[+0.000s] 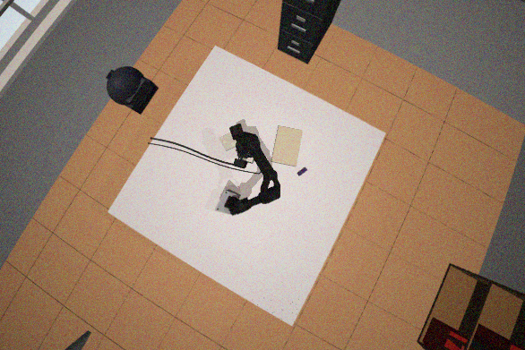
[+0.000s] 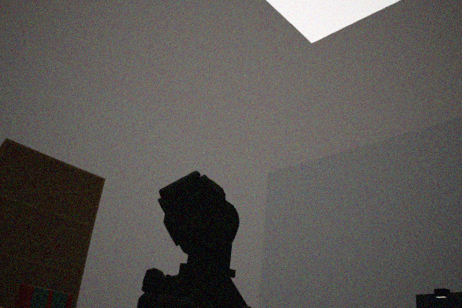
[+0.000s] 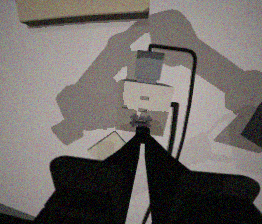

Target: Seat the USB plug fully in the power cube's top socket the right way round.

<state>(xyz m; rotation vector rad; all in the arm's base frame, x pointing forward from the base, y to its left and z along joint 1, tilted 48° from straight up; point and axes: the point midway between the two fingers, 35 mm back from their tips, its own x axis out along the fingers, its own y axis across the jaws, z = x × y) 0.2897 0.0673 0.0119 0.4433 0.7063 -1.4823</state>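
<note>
My gripper tip is now 10 mm above the USB plug. Also, from my gripper tip: USB socket (60 mm below, 10 mm to the left); pale square sheet (140 mm to the left, 130 mm below, 40 mm ahead); beige pad (200 mm to the right, 160 mm ahead, 120 mm below).
</note>
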